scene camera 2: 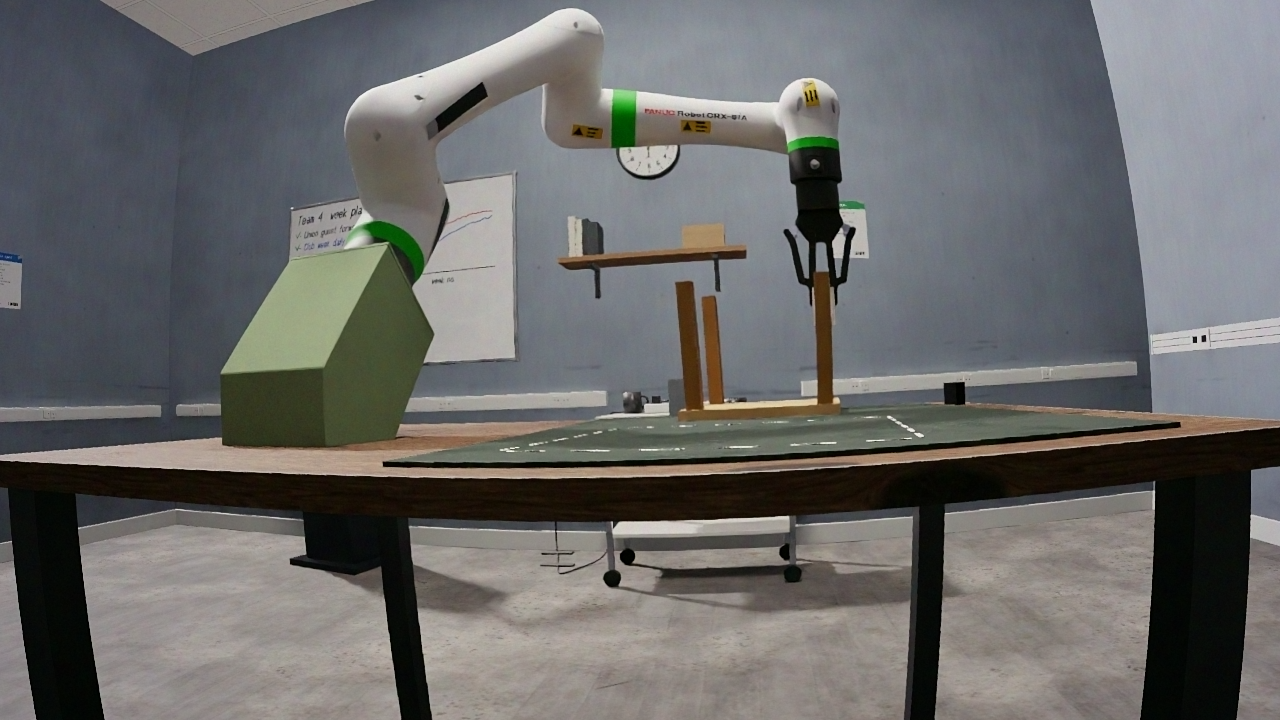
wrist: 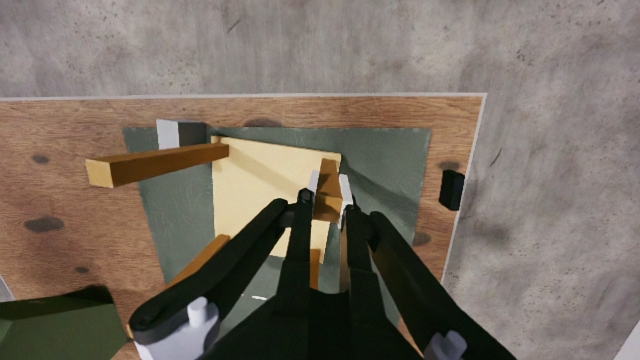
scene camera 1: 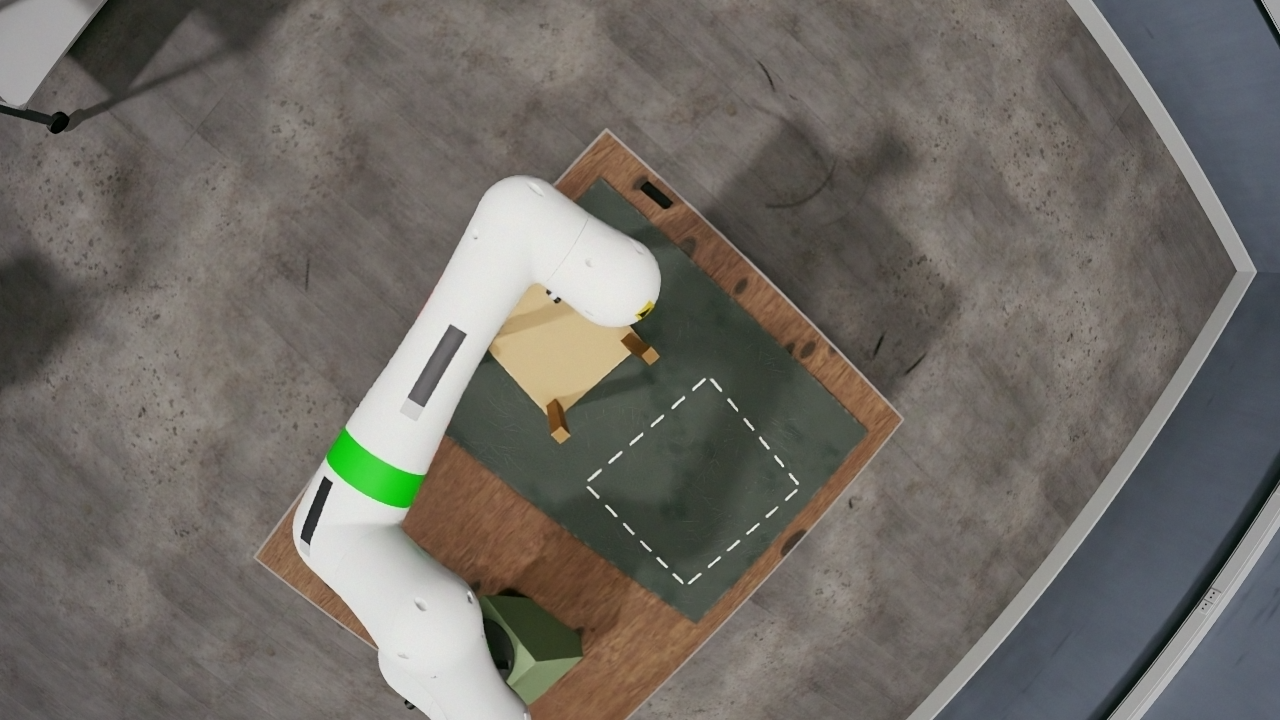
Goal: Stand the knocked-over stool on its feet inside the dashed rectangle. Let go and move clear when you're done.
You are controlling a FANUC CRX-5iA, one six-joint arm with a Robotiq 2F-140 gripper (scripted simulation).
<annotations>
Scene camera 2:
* gripper: 824, 325
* wooden stool: 716, 409
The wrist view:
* gripper: 327, 183
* wooden stool: 247, 175
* black block: 452, 183
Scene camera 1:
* wooden stool: 555, 354
</annotations>
